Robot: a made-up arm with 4 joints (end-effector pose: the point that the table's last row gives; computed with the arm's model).
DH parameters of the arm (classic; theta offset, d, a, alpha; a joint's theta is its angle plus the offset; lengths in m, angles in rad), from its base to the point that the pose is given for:
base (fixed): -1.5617 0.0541 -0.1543 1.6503
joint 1: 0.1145 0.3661 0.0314 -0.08
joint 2: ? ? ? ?
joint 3: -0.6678 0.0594 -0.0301 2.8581
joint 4: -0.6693 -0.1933 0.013 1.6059
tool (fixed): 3.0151 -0.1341 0 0
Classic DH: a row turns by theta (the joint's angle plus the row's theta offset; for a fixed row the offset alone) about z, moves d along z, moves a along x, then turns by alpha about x.
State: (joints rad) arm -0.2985 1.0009 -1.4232 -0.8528
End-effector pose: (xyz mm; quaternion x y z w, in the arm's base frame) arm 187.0 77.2 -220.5 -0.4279 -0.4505 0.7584 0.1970
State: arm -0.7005 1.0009 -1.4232 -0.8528
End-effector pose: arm 186.5 196.4 -228.3 -0.3715 -0.5988 0.6573 0.2670
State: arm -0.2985 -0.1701 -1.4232 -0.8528
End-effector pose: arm 180.8 332.6 -125.4 -0.2376 -0.7921 0.3888 0.4061
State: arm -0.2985 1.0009 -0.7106 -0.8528
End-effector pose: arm 160.0 5.3 -187.3 -0.6547 -0.3101 0.5892 0.3578
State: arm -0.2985 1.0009 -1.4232 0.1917
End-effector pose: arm 74.7 124.9 -276.7 -0.0245 0.4477 -0.8938 0.0119
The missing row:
joint 2: -0.3916 -0.4381 -0.0475 1.5425
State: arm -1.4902 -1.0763 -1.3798 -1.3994
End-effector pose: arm 173.5 284.3 234.6 0.3808 -0.5665 -0.3821 0.6229
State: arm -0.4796 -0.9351 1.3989 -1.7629
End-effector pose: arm -90.6 321.9 157.0 -0.0472 0.6904 0.1741 0.7006
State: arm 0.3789 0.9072 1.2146 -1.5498
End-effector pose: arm -93.7 -29.6 -122.2 -0.8039 0.2702 -0.5047 0.1614
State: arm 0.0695 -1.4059 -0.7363 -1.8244
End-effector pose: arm 79.8 331.3 -79.6 -0.1077 -0.2476 -0.0034 0.9628
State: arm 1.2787 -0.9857 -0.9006 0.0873
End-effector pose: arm 138.2 202.7 -184.2 -0.2313 -0.5939 0.7354 0.2303
